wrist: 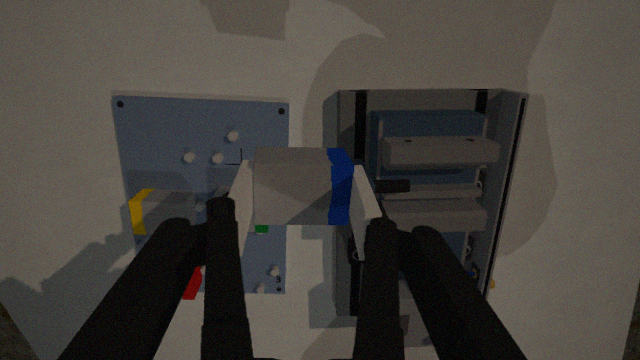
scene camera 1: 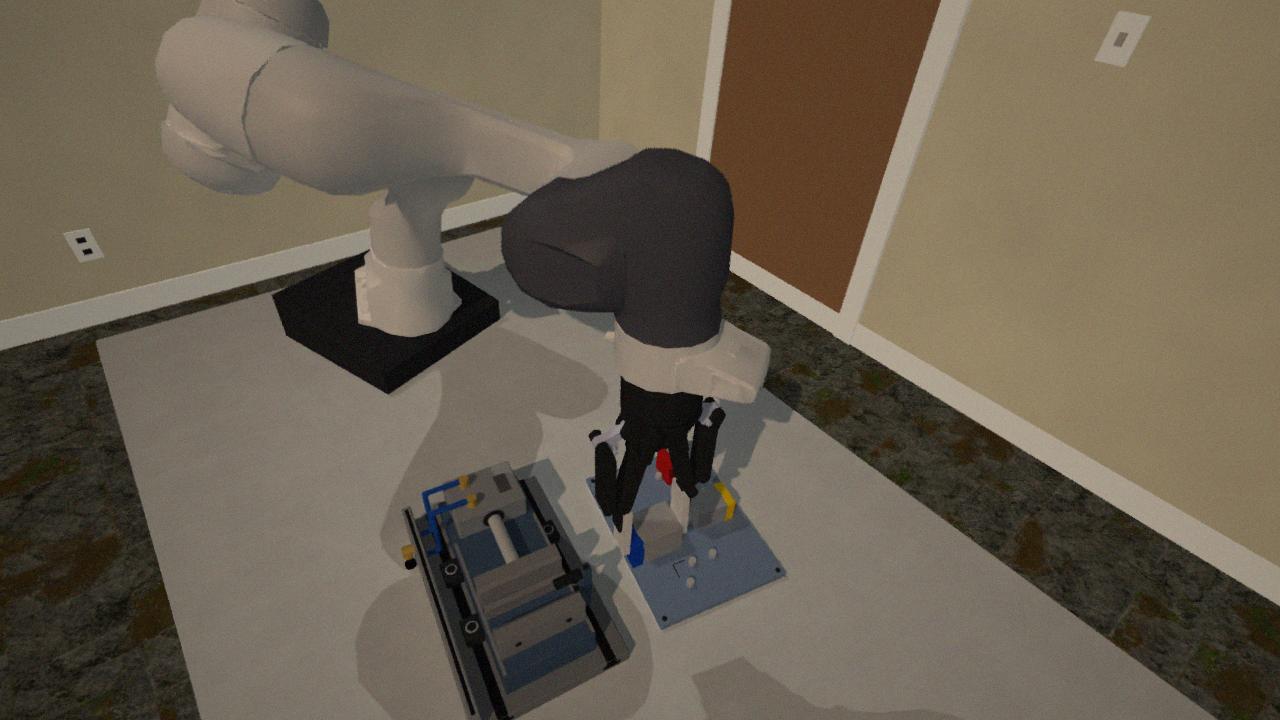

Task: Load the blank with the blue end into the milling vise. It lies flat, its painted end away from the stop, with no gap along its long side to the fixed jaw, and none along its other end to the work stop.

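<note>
My gripper [scene camera 1: 653, 521] [wrist: 302, 181] is shut on the blank with the blue end [scene camera 1: 660, 531] [wrist: 292, 185]. One finger is at the blue end, the other at the plain grey end. The blank is held above the edge of the blue plate nearest the vise. The milling vise [scene camera 1: 611, 617] [wrist: 509, 150] stands beside the plate, to the right in the wrist view. Its fixed jaw [scene camera 1: 541, 626] [wrist: 440, 152] and moving jaw [scene camera 1: 519, 580] [wrist: 435, 216] stand apart. A dark block [scene camera 1: 566, 581] [wrist: 392, 186] that looks like the work stop sits at the jaws' plate-side end.
The blue plate [scene camera 1: 716, 591] [wrist: 165, 125] bears white pegs, a yellow-ended blank [scene camera 1: 727, 501] [wrist: 170, 205] and a red-ended blank [scene camera 1: 664, 466] [wrist: 192, 285]. A green end [wrist: 261, 228] shows partly behind the held blank. Blue hoses [scene camera 1: 434, 514] rise at the vise's cylinder end.
</note>
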